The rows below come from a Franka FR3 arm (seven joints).
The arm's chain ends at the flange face. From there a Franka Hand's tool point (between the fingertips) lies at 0.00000 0.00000 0.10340 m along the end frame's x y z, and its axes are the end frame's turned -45 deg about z.
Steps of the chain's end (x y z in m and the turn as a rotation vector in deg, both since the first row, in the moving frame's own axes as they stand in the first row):
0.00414, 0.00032, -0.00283, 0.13, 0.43, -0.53
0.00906, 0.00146, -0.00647, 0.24, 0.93, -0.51
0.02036, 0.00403, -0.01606, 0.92, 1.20, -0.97
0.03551, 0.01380, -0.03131, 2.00, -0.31, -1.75
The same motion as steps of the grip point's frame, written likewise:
0.00342, 0.00353, -0.00283, -0.21, 0.40, -0.53
0.00687, 0.00831, -0.00648, -0.49, 0.83, -0.51
0.01425, 0.01758, -0.01610, -0.20, 1.50, -0.97
0.01746, 0.03189, -0.03137, 1.63, 1.20, -1.75

